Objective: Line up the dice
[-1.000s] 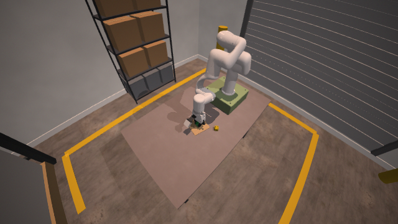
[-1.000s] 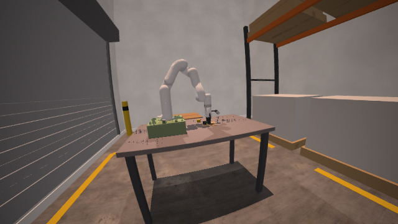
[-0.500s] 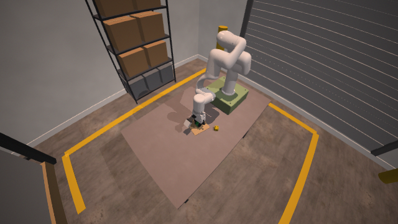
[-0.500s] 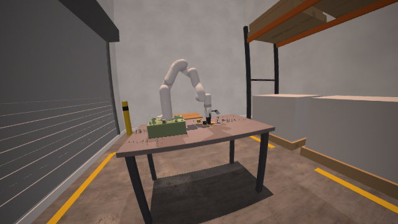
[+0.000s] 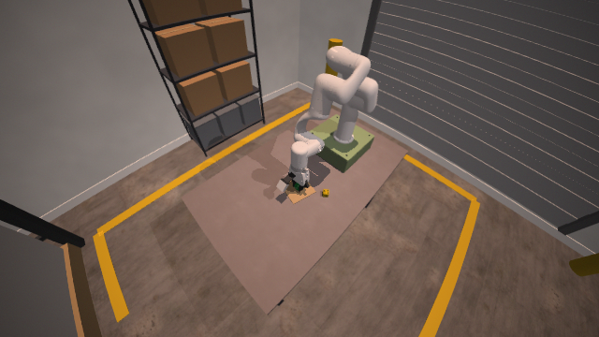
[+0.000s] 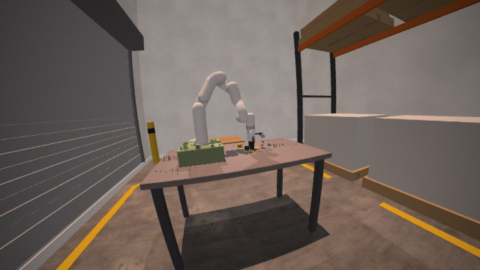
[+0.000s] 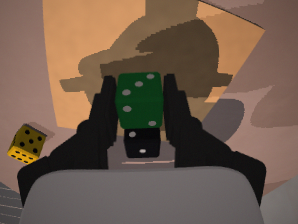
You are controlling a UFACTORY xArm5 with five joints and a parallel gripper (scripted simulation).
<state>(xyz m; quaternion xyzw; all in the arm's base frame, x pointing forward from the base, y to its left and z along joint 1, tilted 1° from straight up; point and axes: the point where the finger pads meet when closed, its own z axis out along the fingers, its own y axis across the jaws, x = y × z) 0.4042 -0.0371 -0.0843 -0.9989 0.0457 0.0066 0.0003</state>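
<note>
The green die is 10 mm below my hand. The rest, counted from my hand: orange mat: 20 mm below; then black die: 40 mm behind, 10 mm below; then yellow die: 50 mm behind, 140 mm to the left, 10 mm below.
</note>
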